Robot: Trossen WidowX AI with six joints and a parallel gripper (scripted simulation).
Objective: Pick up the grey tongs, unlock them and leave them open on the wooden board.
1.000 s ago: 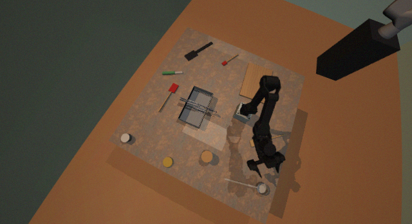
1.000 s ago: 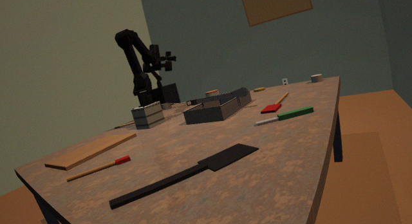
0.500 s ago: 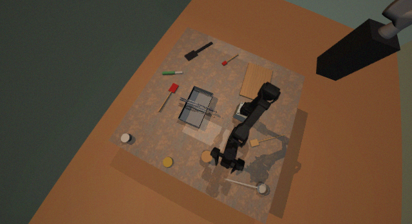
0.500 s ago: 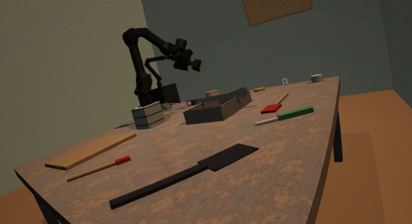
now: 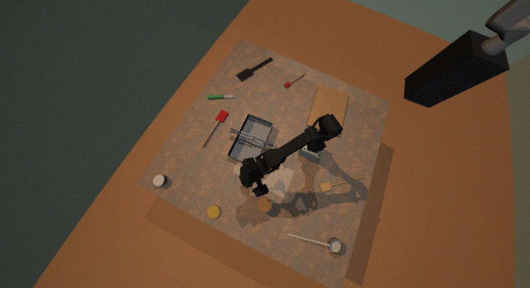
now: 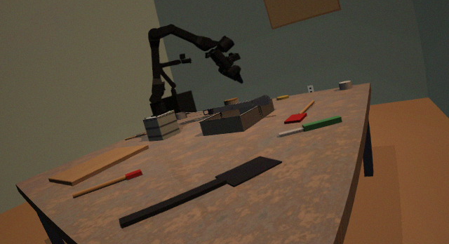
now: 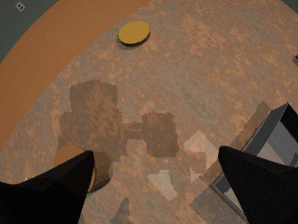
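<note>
Now: gripper tip 90 mm short of the grey roasting tin, 250 mm to the left of it and 130 mm above it. Round my gripper tip: wooden board: 340 mm behind, 670 mm to the right, 150 mm below; yellow disc: 140 mm ahead, 220 mm to the left, 150 mm below; small red spatula: 20 mm behind, 800 mm to the right, 150 mm below.
</note>
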